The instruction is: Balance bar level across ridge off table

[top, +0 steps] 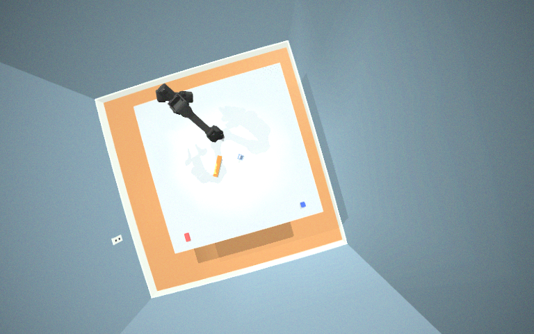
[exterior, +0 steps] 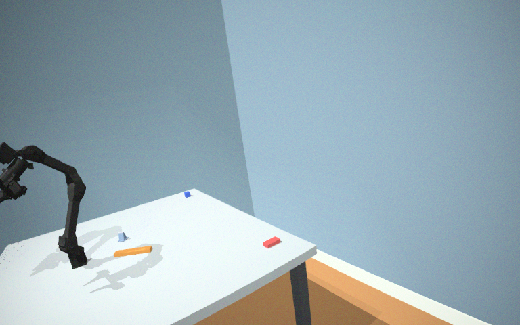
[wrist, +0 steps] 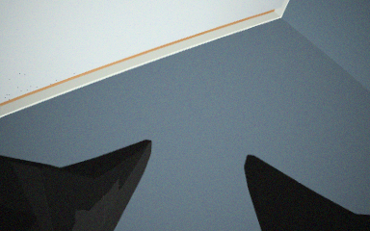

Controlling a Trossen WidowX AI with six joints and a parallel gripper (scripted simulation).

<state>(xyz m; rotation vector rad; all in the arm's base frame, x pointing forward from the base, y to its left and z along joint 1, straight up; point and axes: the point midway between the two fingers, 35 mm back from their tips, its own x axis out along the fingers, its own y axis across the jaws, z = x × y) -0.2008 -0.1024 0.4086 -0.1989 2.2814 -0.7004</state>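
My gripper tip is 470 mm short of the orange bar, 380 mm above it and 30 mm to the right of it. The rest, counted from my gripper tip: small blue cube 970 mm ahead, 610 mm to the left, 370 mm below; then red block 970 mm ahead, 390 mm to the right, 380 mm below.
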